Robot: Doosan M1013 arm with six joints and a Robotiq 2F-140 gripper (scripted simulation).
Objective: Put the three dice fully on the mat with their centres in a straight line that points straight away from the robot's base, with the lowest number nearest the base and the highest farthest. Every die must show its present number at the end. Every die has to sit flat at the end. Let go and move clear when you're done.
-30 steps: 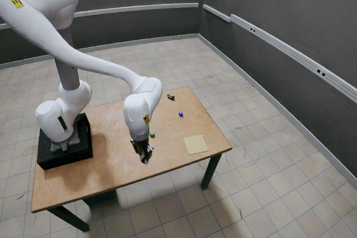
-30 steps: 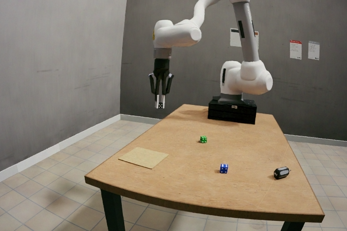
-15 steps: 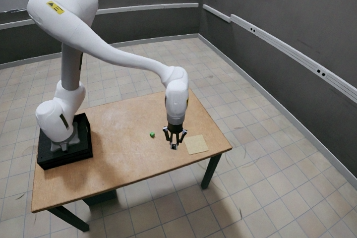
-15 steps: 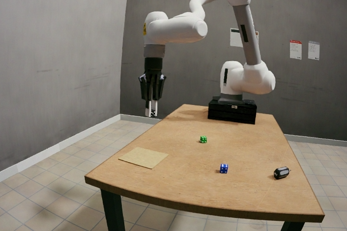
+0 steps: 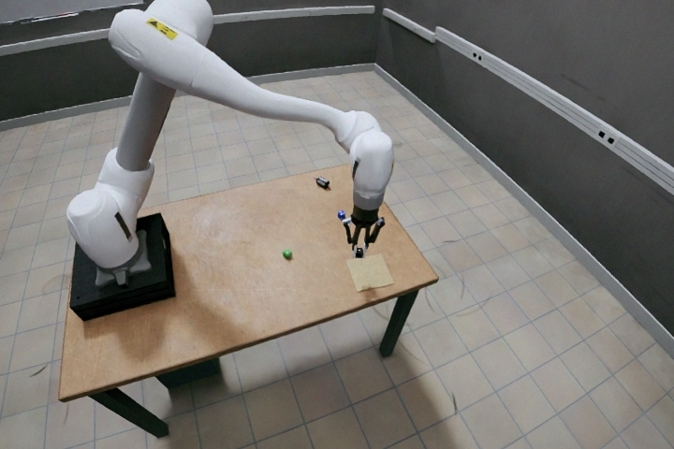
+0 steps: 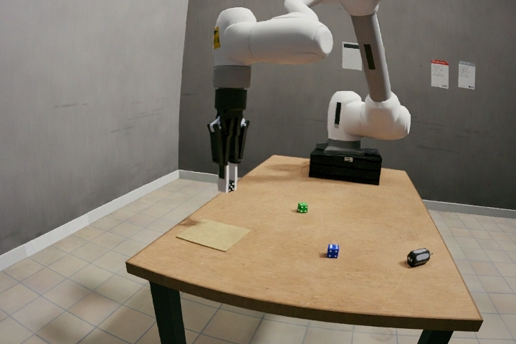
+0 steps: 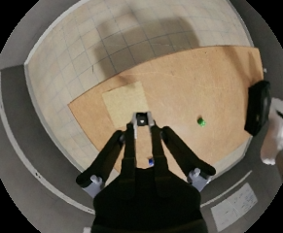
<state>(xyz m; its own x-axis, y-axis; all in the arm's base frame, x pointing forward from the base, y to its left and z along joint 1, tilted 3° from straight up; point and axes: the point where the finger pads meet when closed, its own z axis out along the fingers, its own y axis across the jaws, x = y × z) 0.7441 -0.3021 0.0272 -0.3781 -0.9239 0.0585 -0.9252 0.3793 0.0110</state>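
Now: hand 140 mm above the tan mat, 50 mm short of it and 20 mm to the left of it. The rest, counted from my hand: green die: 200 mm behind, 170 mm to the left, 130 mm below; blue die: 270 mm to the left, 130 mm below, 80 mm ahead; black die: 20 mm below.
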